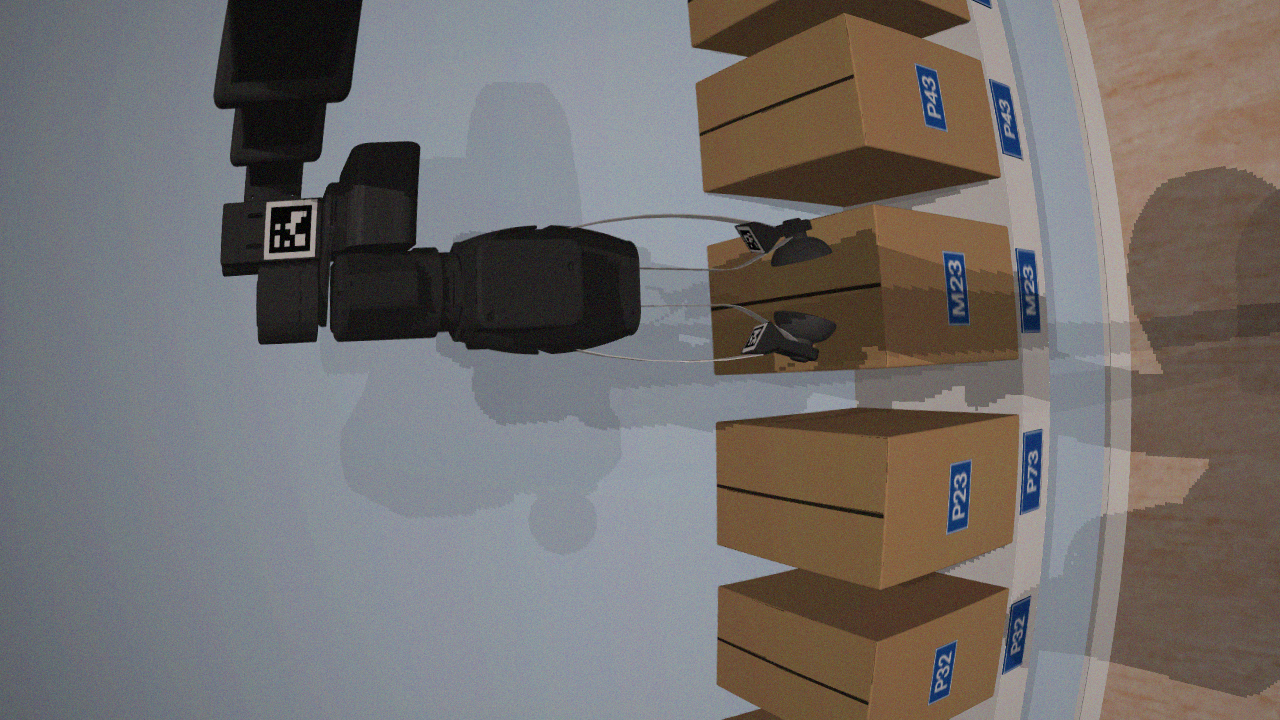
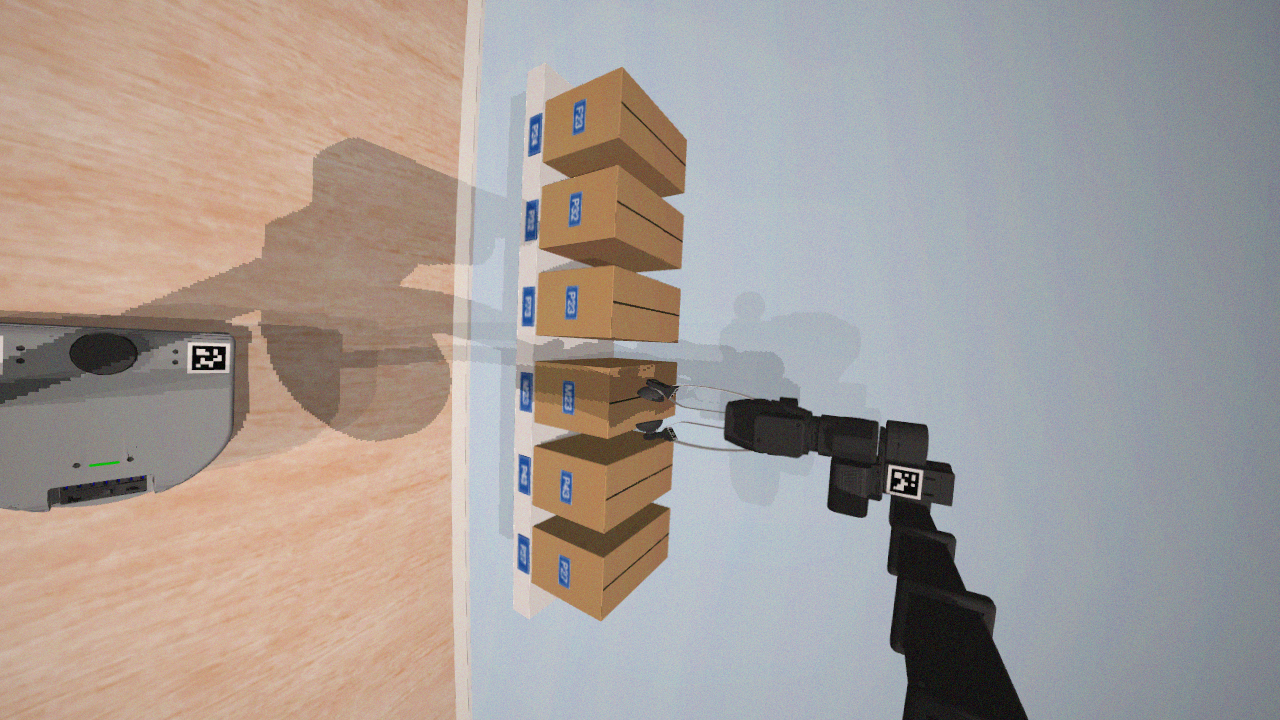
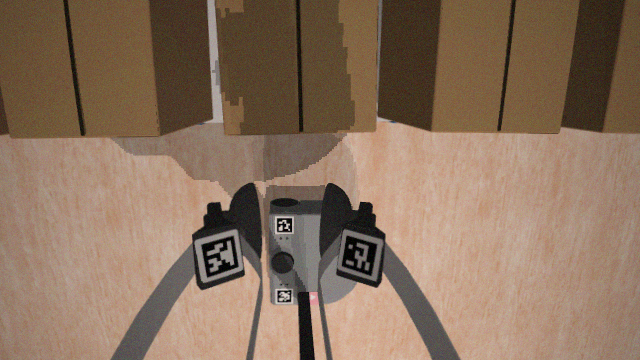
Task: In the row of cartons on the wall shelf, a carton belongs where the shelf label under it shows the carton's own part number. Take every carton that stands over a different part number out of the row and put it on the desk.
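Where they show: gripper, fingertip midpoint: (image 1: pixel 827 289) (image 2: pixel 638 407); robot's base at its link origin: (image 2: pixel 107 351).
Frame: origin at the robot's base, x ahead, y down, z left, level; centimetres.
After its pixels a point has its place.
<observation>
Several cartons stand in a row on the white wall shelf (image 1: pixel 1035 380) @(x 5.1, y -67.9, z -49.7 cm) (image 2: pixel 528 598) @(x -45.2, y -69.9, z -51.3 cm). The P23 carton (image 1: pixel 917 546) @(x 17.2, y -84.2, z -49.9 cm) (image 2: pixel 586 328) @(x 9.5, y -82.8, z -50.0 cm) (image 3: pixel 115 65) stands over label P73 (image 1: pixel 1032 471) @(x 13.4, y -68.5, z -49.2 cm) (image 2: pixel 529 306) @(x 13.4, y -68.9, z -49.2 cm). At the row's end, a carton apparently marked F23 (image 2: pixel 590 147) @(x 40.9, y -81.9, z -49.3 cm) stands over a label like P24 (image 2: pixel 535 134) @(x 46.4, y -68.7, z -48.1 cm). P32 (image 1: pixel 913 689) @(x 30.8, y -82.9, z -49.4 cm) (image 2: pixel 595 237) @(x 24.9, y -84.1, z -49.5 cm), M23 (image 1: pixel 921 335) @(x 0.8, y -84.1, z -50.3 cm) (image 2: pixel 581 419) @(x -6.4, y -82.3, z -50.6 cm) (image 3: pixel 265 65) and P43 (image 1: pixel 904 107) @(x -17.7, y -82.9, z -51.0 cm) (image 2: pixel 590 501) @(x -20.6, y -85.0, z -51.0 cm) stand over matching labels. My gripper (image 1: pixel 803 288) @(x -2.2, y -96.1, z -47.1 cm) (image 2: pixel 650 409) @(x -2.2, y -96.1, z -47.1 cm) (image 3: pixel 291 208) @(x -2.2, y -96.1, z -47.1 cm) is open and empty, above and in front of M23, pointing down. The desk does not show.
The carton apparently marked P27 (image 2: pixel 581 586) @(x -37.0, y -83.4, z -51.5 cm) stands at the other end; its label (image 2: pixel 523 552) @(x -35.6, y -68.6, z -50.8 cm) is hard to read. The pale blue wall (image 1: pixel 179 537) @(x 16.5, y -140.8, z -75.2 cm) (image 2: pixel 1074 268) @(x 21.5, y -150.3, z -75.1 cm) rises behind the shelf. My base (image 2: pixel 161 411) @(x -10.3, y -16.0, z -6.8 cm) (image 3: pixel 305 240) stands on the wooden floor (image 2: pixel 268 582) @(x -59.1, y 0.0, z -25.4 cm) (image 3: pixel 500 225).
</observation>
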